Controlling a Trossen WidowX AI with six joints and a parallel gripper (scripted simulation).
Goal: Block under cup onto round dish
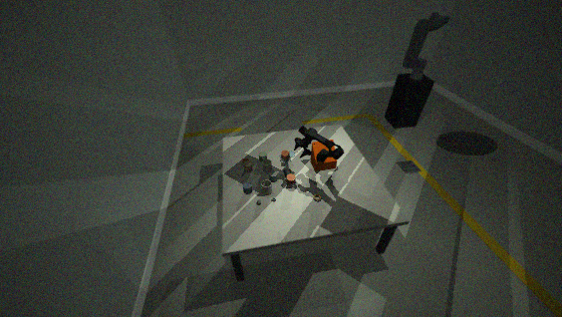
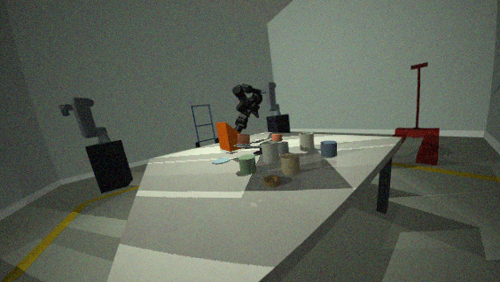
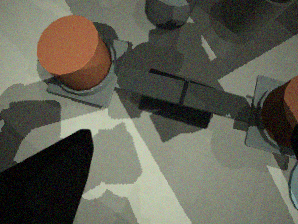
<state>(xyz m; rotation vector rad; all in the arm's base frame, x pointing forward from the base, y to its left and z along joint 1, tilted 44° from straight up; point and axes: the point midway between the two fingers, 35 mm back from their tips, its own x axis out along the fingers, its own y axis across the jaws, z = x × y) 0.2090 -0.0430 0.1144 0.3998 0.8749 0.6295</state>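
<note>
Right now the red-brown cup is 7 cm ahead of my gripper tip, 14 cm to the left of it and 16 cm below it. The rest, counted from my gripper tip: pale-blue round dish: 2 cm ahead, 27 cm to the right, 22 cm below; then grey-teal block: 7 cm ahead, 12 cm to the left, 18 cm below; then balance: 7 cm ahead, 2 cm to the right, 18 cm below.
</note>
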